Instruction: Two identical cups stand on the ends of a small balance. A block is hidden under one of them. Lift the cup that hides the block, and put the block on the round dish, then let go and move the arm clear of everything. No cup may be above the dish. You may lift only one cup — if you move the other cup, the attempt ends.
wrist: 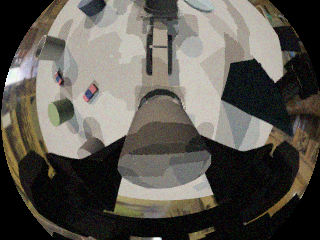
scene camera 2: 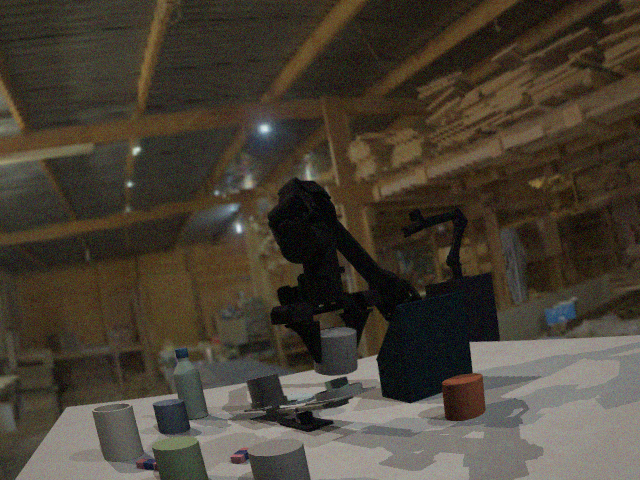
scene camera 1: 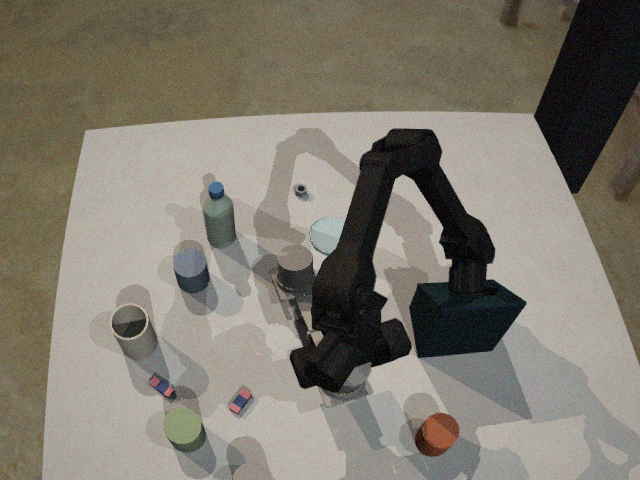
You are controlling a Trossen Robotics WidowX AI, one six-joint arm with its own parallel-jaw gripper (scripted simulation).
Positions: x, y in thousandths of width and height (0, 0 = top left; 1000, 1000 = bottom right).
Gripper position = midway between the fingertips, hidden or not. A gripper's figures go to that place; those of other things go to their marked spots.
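The gripper (scene camera 1: 541, 776) sits 990 mm from the lens, while a grey cup (scene camera 1: 462, 547) stands 1140 mm from the lens.
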